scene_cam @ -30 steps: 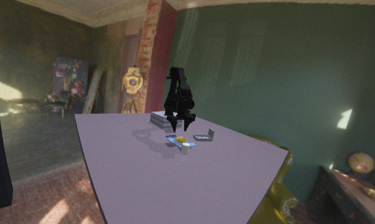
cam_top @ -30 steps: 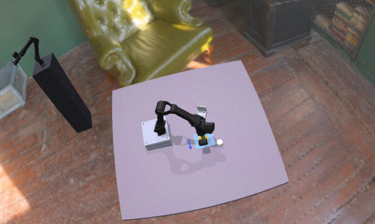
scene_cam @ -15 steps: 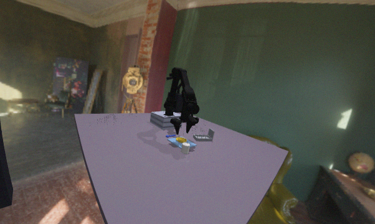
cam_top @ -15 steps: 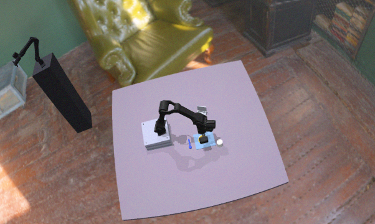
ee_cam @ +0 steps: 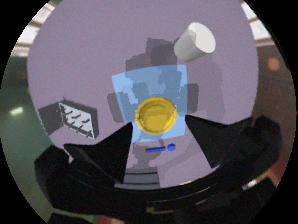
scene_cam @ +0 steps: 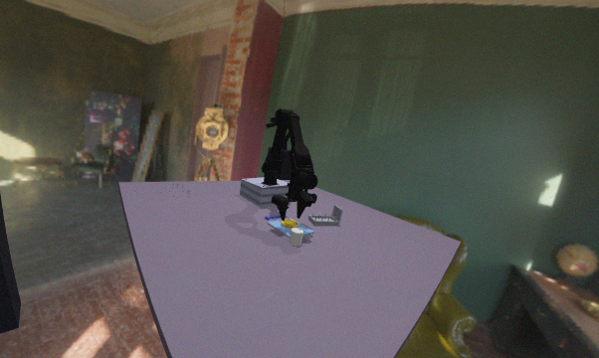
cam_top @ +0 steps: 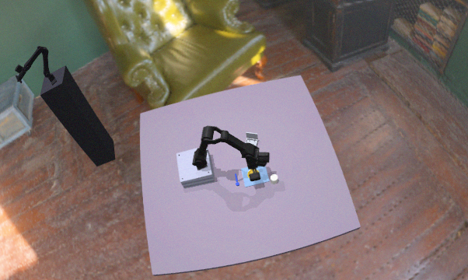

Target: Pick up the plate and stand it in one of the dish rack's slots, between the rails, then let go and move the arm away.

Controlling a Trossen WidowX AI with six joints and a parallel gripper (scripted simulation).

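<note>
Right now my gripper tip is 20 mm above the yellow plate. Also, from my gripper tip: white cup: 100 mm ahead, 80 mm to the right, 10 mm below; blue utensil: 110 mm behind, 30 mm below; grey dish rack: 200 mm to the left, 50 mm ahead, 10 mm below.
</note>
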